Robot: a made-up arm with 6 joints. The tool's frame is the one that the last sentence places.
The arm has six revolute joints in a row. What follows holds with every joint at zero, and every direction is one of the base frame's. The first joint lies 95.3 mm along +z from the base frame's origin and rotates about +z. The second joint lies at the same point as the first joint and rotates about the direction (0.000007, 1, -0.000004). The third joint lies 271.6 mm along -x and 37.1 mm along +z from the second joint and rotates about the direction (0.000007, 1, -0.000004). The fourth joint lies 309.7 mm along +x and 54.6 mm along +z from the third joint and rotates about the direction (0.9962, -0.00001, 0.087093). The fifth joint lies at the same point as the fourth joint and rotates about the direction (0.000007, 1, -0.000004). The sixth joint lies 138.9 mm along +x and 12 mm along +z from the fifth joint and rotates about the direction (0.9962, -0.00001, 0.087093). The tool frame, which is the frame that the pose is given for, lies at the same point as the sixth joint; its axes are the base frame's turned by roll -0.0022, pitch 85.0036 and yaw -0.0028 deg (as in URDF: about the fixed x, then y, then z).
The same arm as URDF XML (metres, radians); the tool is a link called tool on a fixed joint. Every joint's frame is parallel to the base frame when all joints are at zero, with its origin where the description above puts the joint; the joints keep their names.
<robot name="arm">
  <joint name="tool_fixed" type="fixed">
    <parent link="link6"/>
    <child link="tool"/>
    <origin xyz="0 0 0" rpy="0 1.4836 0"/>
  </joint>
  <joint name="joint 6" type="continuous">
    <parent link="link5"/>
    <child link="link6"/>
    <origin xyz="0.1389 0 0.012"/>
    <axis xyz="0.9962 0 0.0871"/>
  </joint>
  <joint name="joint 5" type="continuous">
    <parent link="link4"/>
    <child link="link5"/>
    <origin xyz="0 0 0"/>
    <axis xyz="0 1 0"/>
  </joint>
  <joint name="joint 4" type="continuous">
    <parent link="link3"/>
    <child link="link4"/>
    <origin xyz="0.3097 0 0.0546"/>
    <axis xyz="0.9962 0 0.0871"/>
  </joint>
  <joint name="joint 3" type="continuous">
    <parent link="link2"/>
    <child link="link3"/>
    <origin xyz="-0.2716 0 0.0371"/>
    <axis xyz="0 1 0"/>
  </joint>
  <joint name="joint 2" type="continuous">
    <parent link="link1"/>
    <child link="link2"/>
    <origin xyz="0 0 0"/>
    <axis xyz="0 1 0"/>
  </joint>
  <joint name="joint 1" type="continuous">
    <parent link="base"/>
    <child link="link1"/>
    <origin xyz="0 0 0.0953"/>
    <axis xyz="0 0 1"/>
  </joint>
  <link name="base"/>
  <link name="link1"/>
  <link name="link2"/>
  <link name="link3"/>
  <link name="link4"/>
  <link name="link5"/>
  <link name="link6"/>
  <link name="tool"/>
</robot>

